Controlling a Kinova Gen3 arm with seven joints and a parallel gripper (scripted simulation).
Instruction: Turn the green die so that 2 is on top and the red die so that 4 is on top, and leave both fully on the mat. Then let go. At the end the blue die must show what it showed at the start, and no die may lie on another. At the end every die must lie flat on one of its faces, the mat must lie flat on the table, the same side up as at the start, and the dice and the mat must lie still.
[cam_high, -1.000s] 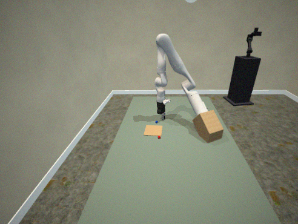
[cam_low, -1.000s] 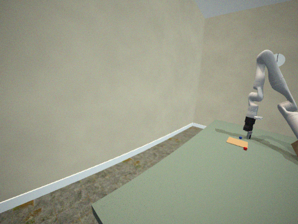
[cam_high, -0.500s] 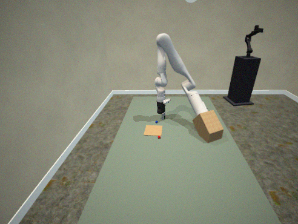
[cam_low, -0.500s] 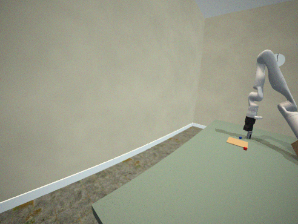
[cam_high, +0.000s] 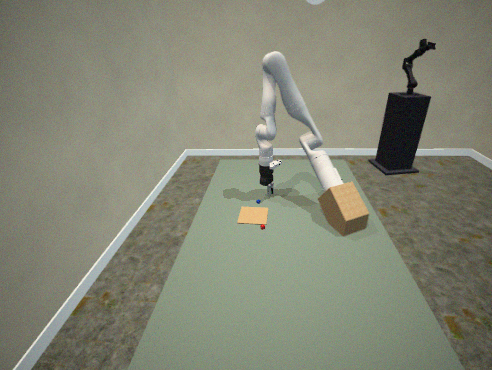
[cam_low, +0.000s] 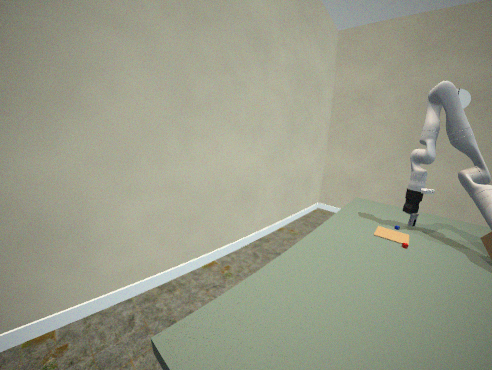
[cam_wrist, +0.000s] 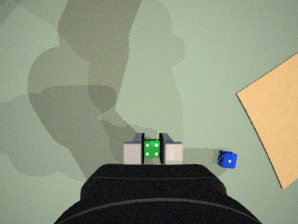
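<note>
Now: the blue die 7 cm ahead of my hand, 5 cm to the left of it and 3 cm below it. Also, from my hand: red die: 8 cm ahead, 26 cm to the left, 3 cm below; tan mat: 11 cm ahead, 16 cm to the left, 4 cm below; green die: 1 cm below.
</note>
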